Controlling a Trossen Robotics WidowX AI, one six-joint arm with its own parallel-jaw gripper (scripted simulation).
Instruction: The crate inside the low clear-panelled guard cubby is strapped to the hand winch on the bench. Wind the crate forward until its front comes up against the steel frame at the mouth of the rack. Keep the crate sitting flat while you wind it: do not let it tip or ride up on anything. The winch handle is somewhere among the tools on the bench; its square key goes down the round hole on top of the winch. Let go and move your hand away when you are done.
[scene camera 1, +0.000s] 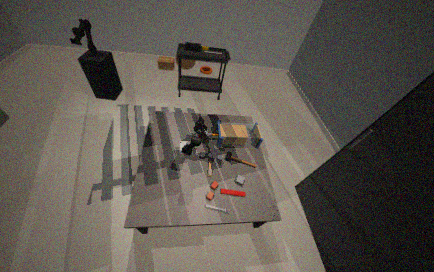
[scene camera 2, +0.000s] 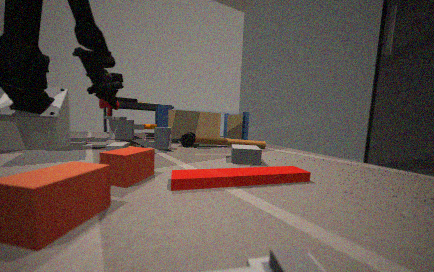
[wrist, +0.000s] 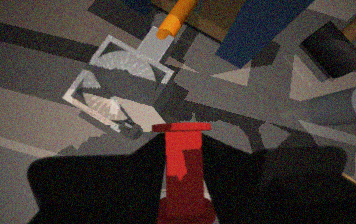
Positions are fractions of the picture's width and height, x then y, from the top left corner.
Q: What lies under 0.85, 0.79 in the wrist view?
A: My gripper.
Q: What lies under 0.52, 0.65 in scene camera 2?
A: A red bar.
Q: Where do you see my gripper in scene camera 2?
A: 0.26, 0.40
